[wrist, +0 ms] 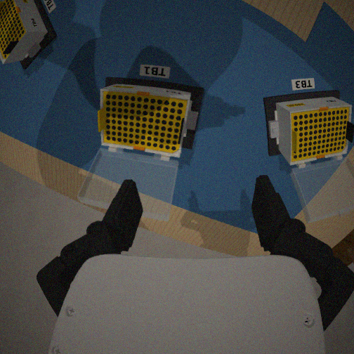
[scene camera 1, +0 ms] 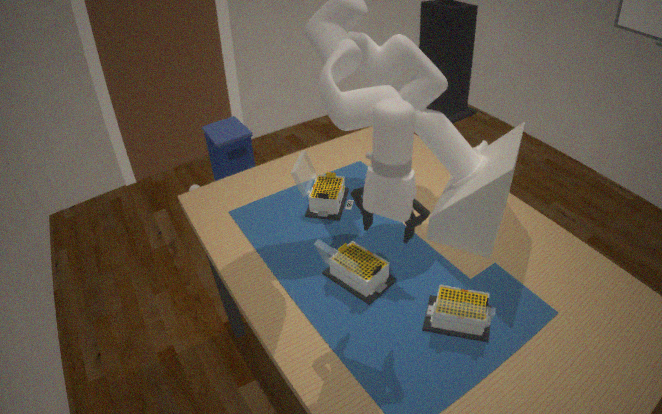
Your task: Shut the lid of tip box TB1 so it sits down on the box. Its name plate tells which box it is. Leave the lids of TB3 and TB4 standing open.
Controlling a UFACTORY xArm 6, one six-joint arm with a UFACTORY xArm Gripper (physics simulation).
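Clear lid (wrist: 155,177), (scene camera 1: 349,275): the same spot on the lid.
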